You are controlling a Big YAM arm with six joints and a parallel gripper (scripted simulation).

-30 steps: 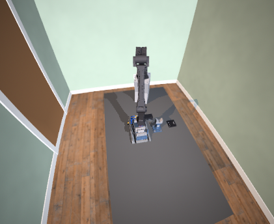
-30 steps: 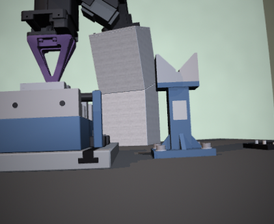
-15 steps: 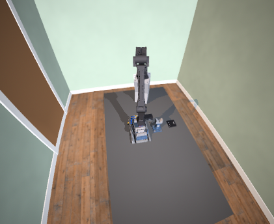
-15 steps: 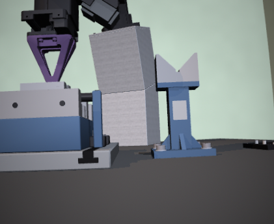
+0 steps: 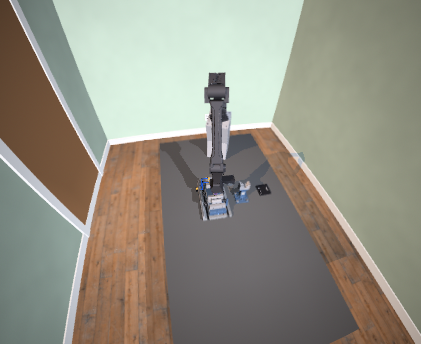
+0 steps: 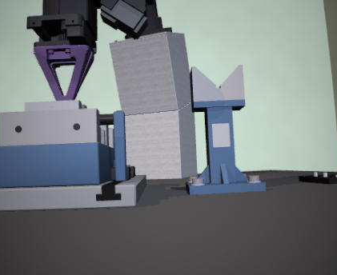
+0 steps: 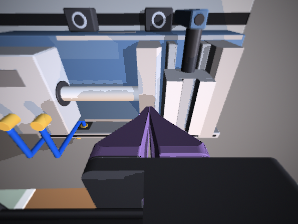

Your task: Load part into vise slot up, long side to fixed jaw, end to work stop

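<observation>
Right now the part is 3 cm ahead of my hand, 1 cm to the right of it and 2 cm below it. Also, from my hand: dark work stop rod: 4 cm ahead, 4 cm to the left, 3 cm below; then moving jaw: 4 cm below; then air cylinder rod: 5 cm behind, 1 cm to the left, 4 cm below.
</observation>
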